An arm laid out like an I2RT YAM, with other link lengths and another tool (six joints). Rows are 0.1 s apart.
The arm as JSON. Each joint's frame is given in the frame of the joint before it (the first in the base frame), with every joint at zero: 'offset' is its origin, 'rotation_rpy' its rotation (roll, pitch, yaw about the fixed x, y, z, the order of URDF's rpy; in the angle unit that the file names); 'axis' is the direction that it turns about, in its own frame. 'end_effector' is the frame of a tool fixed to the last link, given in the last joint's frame.
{
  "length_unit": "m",
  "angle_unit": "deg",
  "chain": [
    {
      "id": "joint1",
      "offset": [
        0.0,
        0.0,
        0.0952
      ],
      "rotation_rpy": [
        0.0,
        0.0,
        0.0
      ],
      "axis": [
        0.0,
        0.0,
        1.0
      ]
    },
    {
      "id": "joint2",
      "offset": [
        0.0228,
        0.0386,
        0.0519
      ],
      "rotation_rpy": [
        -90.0,
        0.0,
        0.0
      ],
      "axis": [
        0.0,
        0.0,
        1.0
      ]
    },
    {
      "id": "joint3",
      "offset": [
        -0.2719,
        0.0,
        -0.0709
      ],
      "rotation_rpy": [
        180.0,
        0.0,
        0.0
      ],
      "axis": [
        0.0,
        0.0,
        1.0
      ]
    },
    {
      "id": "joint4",
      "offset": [
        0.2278,
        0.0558,
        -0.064
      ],
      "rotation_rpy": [
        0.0,
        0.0,
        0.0
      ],
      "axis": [
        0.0,
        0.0,
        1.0
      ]
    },
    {
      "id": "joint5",
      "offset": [
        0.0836,
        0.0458,
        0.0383
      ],
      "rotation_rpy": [
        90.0,
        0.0,
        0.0
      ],
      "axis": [
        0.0,
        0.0,
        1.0
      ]
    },
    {
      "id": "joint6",
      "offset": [
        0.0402,
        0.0,
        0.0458
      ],
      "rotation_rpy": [
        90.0,
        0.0,
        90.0
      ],
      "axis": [
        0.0,
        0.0,
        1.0
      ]
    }
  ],
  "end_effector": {
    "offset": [
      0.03,
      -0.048,
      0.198
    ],
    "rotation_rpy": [
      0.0,
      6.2,
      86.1
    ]
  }
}
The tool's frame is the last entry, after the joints.
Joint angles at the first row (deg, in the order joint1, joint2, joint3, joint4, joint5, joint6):
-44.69 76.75 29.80 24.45 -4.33 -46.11
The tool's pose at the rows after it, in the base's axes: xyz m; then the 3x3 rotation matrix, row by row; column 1 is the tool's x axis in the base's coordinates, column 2 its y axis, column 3 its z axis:
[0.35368, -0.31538, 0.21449], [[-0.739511, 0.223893, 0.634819], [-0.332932, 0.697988, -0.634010], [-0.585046, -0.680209, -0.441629]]
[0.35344, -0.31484, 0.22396], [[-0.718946, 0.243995, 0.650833], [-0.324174, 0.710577, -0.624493], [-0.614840, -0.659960, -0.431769]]
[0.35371, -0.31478, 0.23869], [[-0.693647, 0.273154, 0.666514], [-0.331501, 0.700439, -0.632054], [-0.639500, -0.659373, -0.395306]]
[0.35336, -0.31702, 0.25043], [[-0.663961, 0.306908, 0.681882], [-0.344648, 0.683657, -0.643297], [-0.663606, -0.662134, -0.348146]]
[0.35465, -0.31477, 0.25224], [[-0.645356, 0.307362, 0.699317], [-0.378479, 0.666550, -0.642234], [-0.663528, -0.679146, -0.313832]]
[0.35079, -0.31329, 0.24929], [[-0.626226, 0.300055, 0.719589], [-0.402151, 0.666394, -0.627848], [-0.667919, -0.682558, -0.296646]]
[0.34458, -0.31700, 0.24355], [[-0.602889, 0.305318, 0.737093], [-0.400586, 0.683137, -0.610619], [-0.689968, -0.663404, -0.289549]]
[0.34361, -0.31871, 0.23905], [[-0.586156, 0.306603, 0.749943], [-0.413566, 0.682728, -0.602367], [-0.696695, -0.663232, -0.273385]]
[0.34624, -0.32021, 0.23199], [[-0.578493, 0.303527, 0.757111], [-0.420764, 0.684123, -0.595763], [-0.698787, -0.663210, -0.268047]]
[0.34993, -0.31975, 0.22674], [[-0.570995, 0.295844, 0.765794], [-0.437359, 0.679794, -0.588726], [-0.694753, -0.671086, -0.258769]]
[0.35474, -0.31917, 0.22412], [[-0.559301, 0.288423, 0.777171], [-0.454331, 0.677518, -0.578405], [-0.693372, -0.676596, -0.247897]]
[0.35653, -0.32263, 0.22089], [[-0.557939, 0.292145, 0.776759], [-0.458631, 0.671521, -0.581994], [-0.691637, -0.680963, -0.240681]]
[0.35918, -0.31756, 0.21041], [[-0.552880, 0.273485, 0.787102], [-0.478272, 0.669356, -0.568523], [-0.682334, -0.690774, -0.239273]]
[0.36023, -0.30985, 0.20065], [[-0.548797, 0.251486, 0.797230], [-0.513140, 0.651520, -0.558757], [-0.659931, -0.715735, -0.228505]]
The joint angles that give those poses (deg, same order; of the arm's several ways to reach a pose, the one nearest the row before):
-44.73 76.43 29.79 24.49 -4.48 -45.15
-45.15 75.36 30.44 23.54 -5.77 -43.45
-45.09 74.57 30.28 25.28 -5.97 -42.33
-45.40 75.14 29.18 29.93 -6.37 -41.44
-45.82 76.55 27.31 35.21 -7.59 -42.39
-47.77 77.57 25.35 39.11 -10.92 -43.07
-50.52 79.51 23.88 42.88 -14.91 -42.20
-51.75 82.37 22.62 47.89 -16.99 -42.18
-52.01 85.58 22.02 51.98 -17.81 -42.19
-52.01 88.55 21.54 55.94 -18.51 -42.70
-51.95 91.20 21.61 59.11 -19.38 -42.99
-52.01 93.62 21.75 61.82 -19.29 -43.11
-51.94 96.88 20.57 66.22 -20.28 -44.07
-51.92 100.61 18.78 72.20 -21.23 -46.05

